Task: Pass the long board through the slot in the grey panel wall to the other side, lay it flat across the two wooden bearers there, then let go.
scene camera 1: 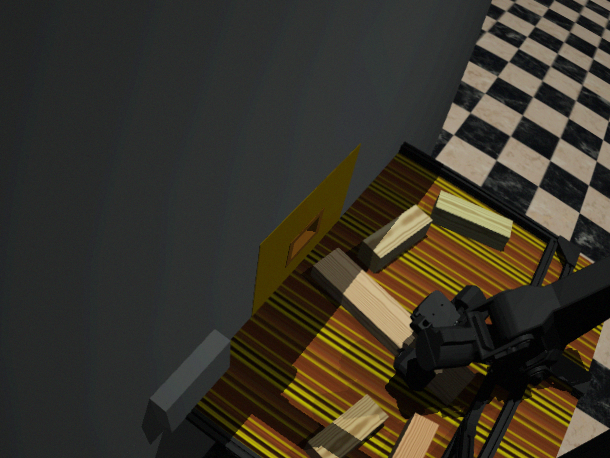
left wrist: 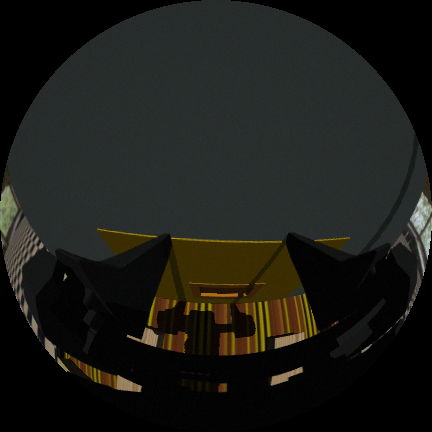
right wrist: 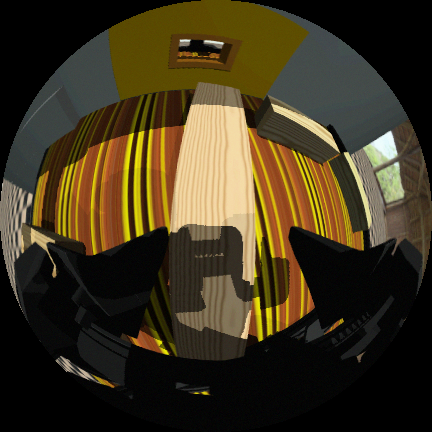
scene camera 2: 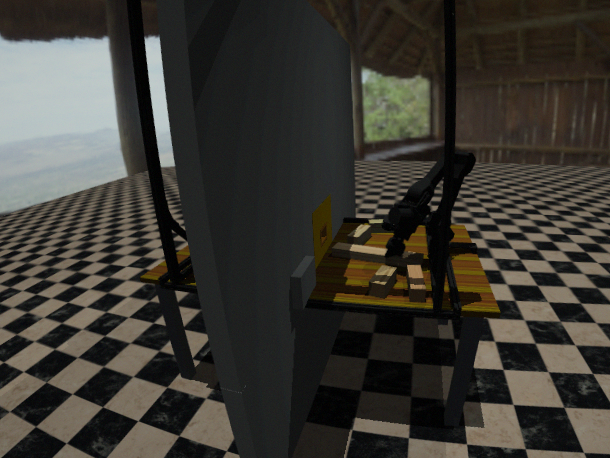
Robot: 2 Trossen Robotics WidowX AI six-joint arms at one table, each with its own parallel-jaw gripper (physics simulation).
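Where they show: left gripper, fingertip midpoint: (left wrist: 230,239); right gripper, fingertip midpoint: (right wrist: 230,232); left arm's base, origin of the base link: (right wrist: 195,46); right arm's base, origin of the base link: (scene camera 1: 510,374).
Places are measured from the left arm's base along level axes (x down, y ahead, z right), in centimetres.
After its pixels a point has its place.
The long board (scene camera 1: 375,305) {x -1.3, y 64.2, z 3.9 cm} (scene camera 2: 362,251) {x -1.3, y 63.3, z 5.6 cm} (right wrist: 215,165) {x -1.3, y 67.3, z 4.2 cm} lies flat on the striped table, one end towards the slot (right wrist: 230,54) {x -6.6, y 48.5, z -0.5 cm} in the yellow-faced patch (scene camera 1: 275,260) {x -9.4, y 48.3, z 12.3 cm} (scene camera 2: 320,215) {x -14.8, y 48.2, z 6.3 cm} (left wrist: 230,260) {x -16.0, y 43.1, z 3.1 cm} of the grey wall (scene camera 1: 150,150) {x -50.0, y 48.2, z 35.2 cm} (scene camera 2: 260,175) {x -38.7, y 48.3, z 54.3 cm} (left wrist: 215,125) {x -26.4, y 43.2, z 1.2 cm}. My right gripper (scene camera 1: 411,345) {x -1.9, y 72.7, z 4.3 cm} (scene camera 2: 395,247) {x -1.9, y 72.7, z 4.3 cm} (right wrist: 230,232) {x -1.9, y 72.7, z 4.3 cm} is open, low over the board's far half from the wall; the board runs between its fingers in the right wrist view, touching unclear. My left gripper (left wrist: 230,239) {x -19.1, y 43.1, z 2.7 cm} is open and empty, facing the wall's other side. Parts of two pale bearers show below it, one bearer (left wrist: 151,337) {x -1.9, y 34.1, z -8.0 cm} left, another bearer (left wrist: 287,341) {x -1.9, y 33.1, z 15.0 cm} right, mostly hidden by the gripper.
A wooden block (scene camera 1: 397,240) {x -3.1, y 60.6, z -9.4 cm} (scene camera 2: 360,232) {x -3.1, y 60.4, z -9.5 cm} (right wrist: 300,127) {x -2.6, y 61.3, z -8.6 cm} and a paler block (scene camera 1: 472,217) {x -2.8, y 70.2, z -25.3 cm} (right wrist: 352,190) {x -1.1, y 70.4, z -24.1 cm} lie beside the board. Two more blocks, one block (scene camera 1: 347,430) {x -2.8, y 72.4, z 26.1 cm} (scene camera 2: 382,280) {x -2.8, y 72.6, z 29.8 cm} and another block (scene camera 1: 415,435) {x -2.5, y 81.6, z 20.7 cm} (scene camera 2: 415,280) {x -2.5, y 82.3, z 27.9 cm}, lie on its other side. A grey box (scene camera 1: 190,375) {x -8.1, y 50.3, z 35.0 cm} (scene camera 2: 302,282) {x -5.6, y 51.0, z 39.7 cm} juts from the wall.
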